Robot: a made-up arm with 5 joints.
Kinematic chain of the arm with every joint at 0, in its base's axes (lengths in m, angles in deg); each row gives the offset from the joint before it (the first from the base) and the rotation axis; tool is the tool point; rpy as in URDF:
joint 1: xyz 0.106 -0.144 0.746 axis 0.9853 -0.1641 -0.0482
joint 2: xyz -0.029 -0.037 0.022 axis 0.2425 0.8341 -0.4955
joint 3: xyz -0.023 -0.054 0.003 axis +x
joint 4: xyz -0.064 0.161 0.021 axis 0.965 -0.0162 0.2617
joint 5: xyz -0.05 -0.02 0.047 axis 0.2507 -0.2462 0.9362
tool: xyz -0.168 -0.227 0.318 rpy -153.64 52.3 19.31
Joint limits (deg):
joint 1: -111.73..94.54
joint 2: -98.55..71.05
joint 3: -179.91..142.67
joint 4: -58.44..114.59
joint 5: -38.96..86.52
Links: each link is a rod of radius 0.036 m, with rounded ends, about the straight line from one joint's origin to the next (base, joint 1, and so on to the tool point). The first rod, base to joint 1, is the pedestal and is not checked.
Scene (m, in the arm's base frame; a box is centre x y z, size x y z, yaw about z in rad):
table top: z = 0
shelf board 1: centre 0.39 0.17 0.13 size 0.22 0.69 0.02 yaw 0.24
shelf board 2: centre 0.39 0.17 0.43 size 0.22 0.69 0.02 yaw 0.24
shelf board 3: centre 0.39 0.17 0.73 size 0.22 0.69 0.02 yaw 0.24
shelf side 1: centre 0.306 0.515 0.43 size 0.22 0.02 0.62 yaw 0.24
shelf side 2: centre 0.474 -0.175 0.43 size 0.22 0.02 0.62 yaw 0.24
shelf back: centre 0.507 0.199 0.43 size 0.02 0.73 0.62 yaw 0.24
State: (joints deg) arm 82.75 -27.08 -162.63 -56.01 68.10
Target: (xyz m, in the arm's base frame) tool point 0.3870 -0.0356 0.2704
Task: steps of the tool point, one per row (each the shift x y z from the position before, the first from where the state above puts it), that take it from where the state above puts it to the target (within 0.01 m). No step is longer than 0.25 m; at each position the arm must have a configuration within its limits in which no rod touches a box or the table.
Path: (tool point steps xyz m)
1: -0.0987 -0.0130 -0.0088
2: -0.0814 -0.0310 0.0089
3: 0.0392 -0.0969 -0.1797
4: 0.0495 -0.1881 -0.1181
5: 0.0807 0.0241 -0.0061
6: 0.0802 0.0152 0.0061

